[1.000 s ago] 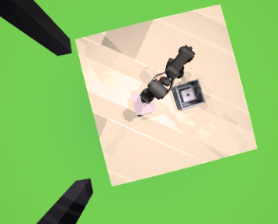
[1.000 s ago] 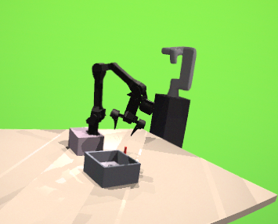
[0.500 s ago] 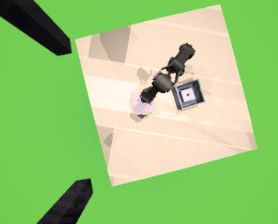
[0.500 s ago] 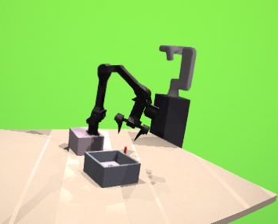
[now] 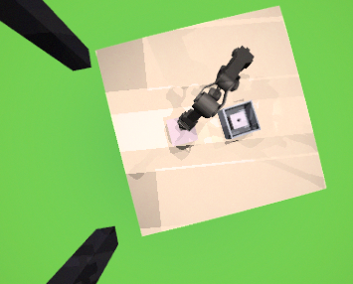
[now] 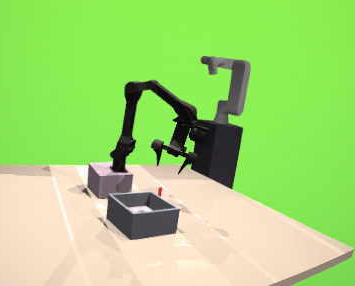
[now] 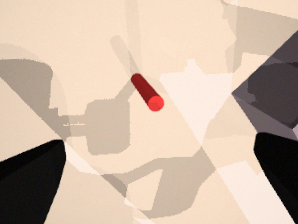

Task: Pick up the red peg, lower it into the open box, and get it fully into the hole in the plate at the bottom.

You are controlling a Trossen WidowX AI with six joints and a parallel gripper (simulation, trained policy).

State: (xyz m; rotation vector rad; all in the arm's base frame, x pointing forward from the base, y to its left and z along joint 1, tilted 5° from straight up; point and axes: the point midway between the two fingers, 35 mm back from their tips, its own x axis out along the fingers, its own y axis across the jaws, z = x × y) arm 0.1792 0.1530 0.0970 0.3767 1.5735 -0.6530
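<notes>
Now: the red peg 3 cm behind my gripper tip, 1 cm to the right of it and 13 cm below it. The rest, counted from my gripper tip: grey box: 17 cm ahead, 17 cm to the right, 14 cm below.
</notes>
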